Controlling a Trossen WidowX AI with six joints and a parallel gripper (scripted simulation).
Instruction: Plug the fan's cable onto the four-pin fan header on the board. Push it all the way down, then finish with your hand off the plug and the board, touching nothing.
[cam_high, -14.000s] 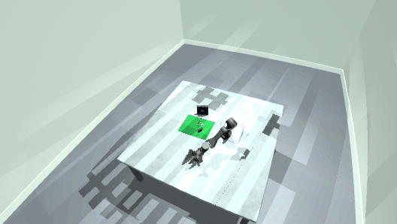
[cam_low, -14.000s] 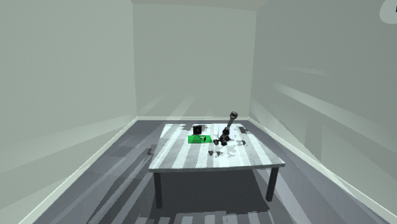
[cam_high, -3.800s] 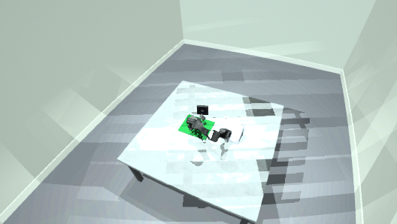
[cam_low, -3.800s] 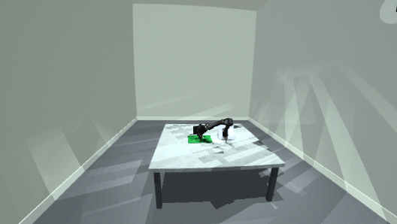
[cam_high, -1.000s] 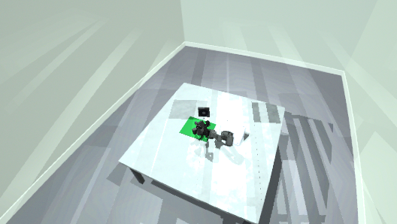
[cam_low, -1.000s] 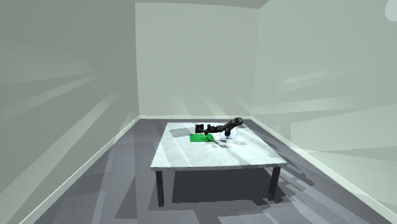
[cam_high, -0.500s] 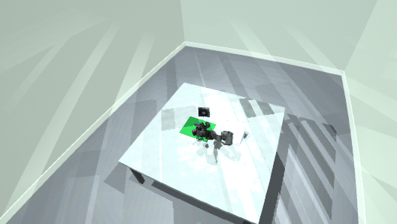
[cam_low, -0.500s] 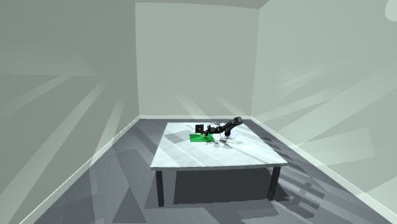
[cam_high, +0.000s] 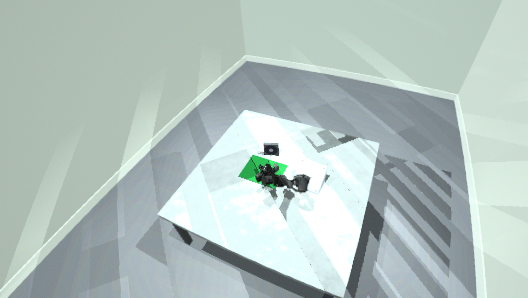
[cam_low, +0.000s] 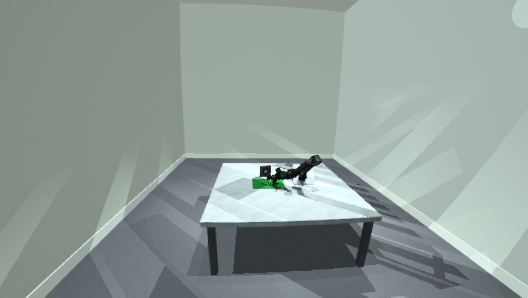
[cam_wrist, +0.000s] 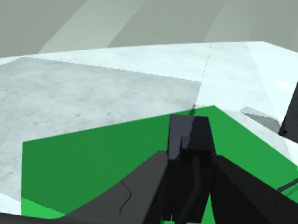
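Now: gripper tip 100 mm above the green board, 30 mm to the left of it and 10 mm short of it. Also, from my gripper tip: black fan plug (10 mm below); white four-pin header (80 mm to the right, 80 mm below, 20 mm behind); black fan (210 mm to the right, 40 mm ahead, 20 mm below).
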